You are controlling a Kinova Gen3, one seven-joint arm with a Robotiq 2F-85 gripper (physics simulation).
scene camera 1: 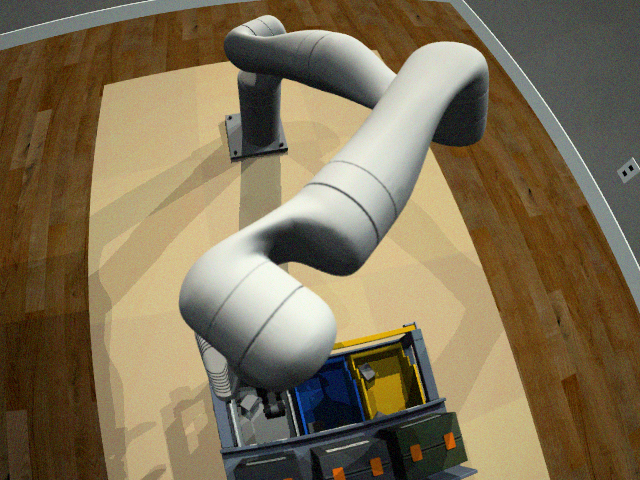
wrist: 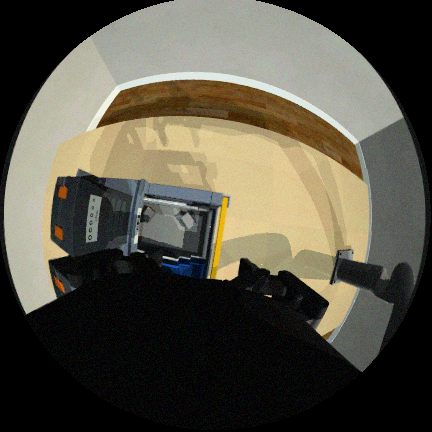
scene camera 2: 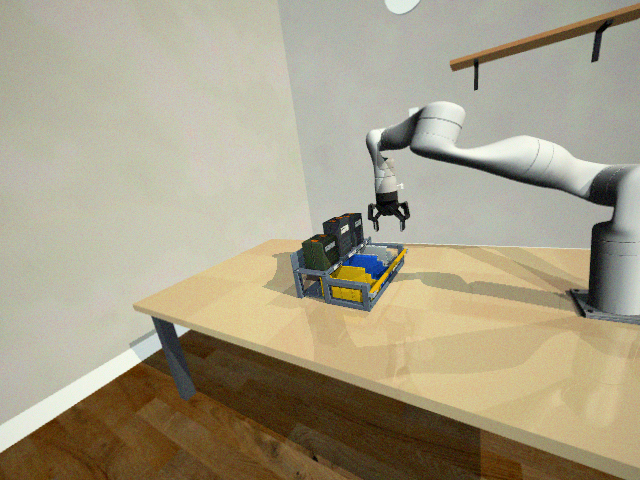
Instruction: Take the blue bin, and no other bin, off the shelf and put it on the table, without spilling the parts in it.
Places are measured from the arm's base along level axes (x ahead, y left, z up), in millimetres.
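Pixels of known places: gripper, fingertip midpoint: (wrist: pixel 200 262) (scene camera 2: pixel 389 230); arm's base, origin of the base link: (scene camera 1: pixel 261 131) (wrist: pixel 342 269) (scene camera 2: pixel 615 305).
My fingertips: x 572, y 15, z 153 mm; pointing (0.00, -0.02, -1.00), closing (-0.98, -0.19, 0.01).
Note:
For each thing: its top centre in the pictures, then the offset to it from my fingertips. Level surfaces: height alone.
- blue bin, middle of its top: (scene camera 1: pixel 330 406) (wrist: pixel 157 285) (scene camera 2: pixel 362 260) dx +58, dy +104, dz -85 mm
- table, its level: dz -167 mm
- grey bin, middle of its top: (scene camera 1: pixel 263 419) (wrist: pixel 161 228) (scene camera 2: pixel 373 249) dx +78, dy -6, dz -85 mm
- yellow bin, middle of its top: (scene camera 1: pixel 393 390) (scene camera 2: pixel 349 272) dx +40, dy +215, dz -85 mm
- green case, middle of its top: (scene camera 1: pixel 433 447) (scene camera 2: pixel 319 238) dx +137, dy +232, dz +31 mm
- yellow bar, middle of its top: (wrist: pixel 210 291) (scene camera 2: pixel 390 266) dx -43, dy +87, dz -101 mm
The blue bin (scene camera 1: pixel 333 395) (scene camera 2: pixel 364 264) (wrist: pixel 187 267) stands in the lower front row of the blue-grey shelf (scene camera 1: pixel 428 361) (scene camera 2: pixel 366 298) (wrist: pixel 185 191), between a grey bin and a yellow bin. Its inside is dark in scene camera 1, so its parts are hard to make out. The gripper body hides most of it in the wrist view. My gripper (scene camera 2: pixel 389 228) (wrist: pixel 200 262) is open and empty, fingers pointing down, well above the shelf's bins. In scene camera 1 the arm's wrist largely hides it, with dark gripper parts over the grey bin. The table (scene camera 1: pixel 155 129) (scene camera 2: pixel 465 351) (wrist: pixel 275 175) carries the shelf.
The grey bin (scene camera 1: pixel 263 428) (scene camera 2: pixel 379 254) (wrist: pixel 172 230) and the yellow bin (scene camera 1: pixel 395 387) (scene camera 2: pixel 347 294) flank the blue one. A green case (scene camera 1: pixel 429 444) (scene camera 2: pixel 316 253) and two dark cases stand on the raised rear level. A yellow bar (scene camera 2: pixel 382 279) (wrist: pixel 220 235) runs along the shelf's front.

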